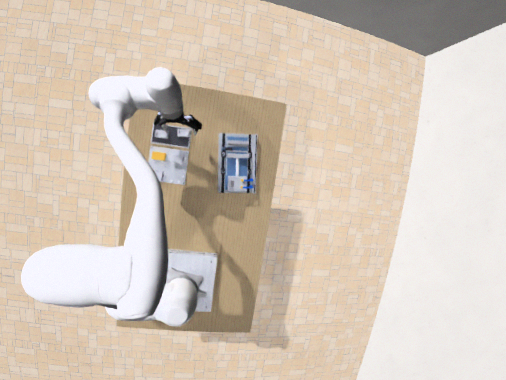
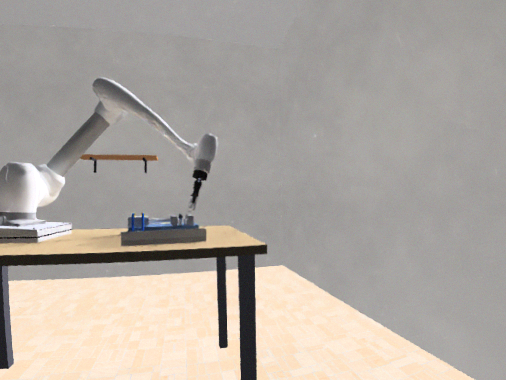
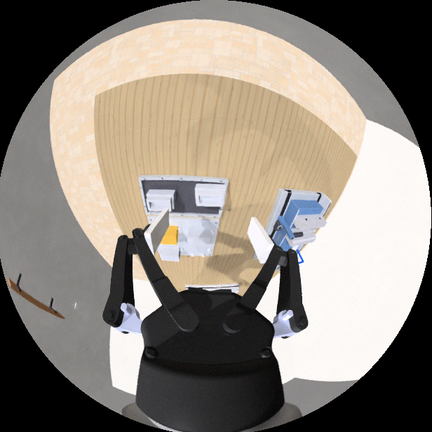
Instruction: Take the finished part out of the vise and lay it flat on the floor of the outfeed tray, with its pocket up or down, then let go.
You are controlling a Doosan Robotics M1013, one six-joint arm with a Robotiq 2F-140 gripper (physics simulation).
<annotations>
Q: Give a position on a pale grey plate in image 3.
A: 183,223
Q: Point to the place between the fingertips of my gripper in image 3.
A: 209,221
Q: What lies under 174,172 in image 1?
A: A pale grey plate.
</annotations>
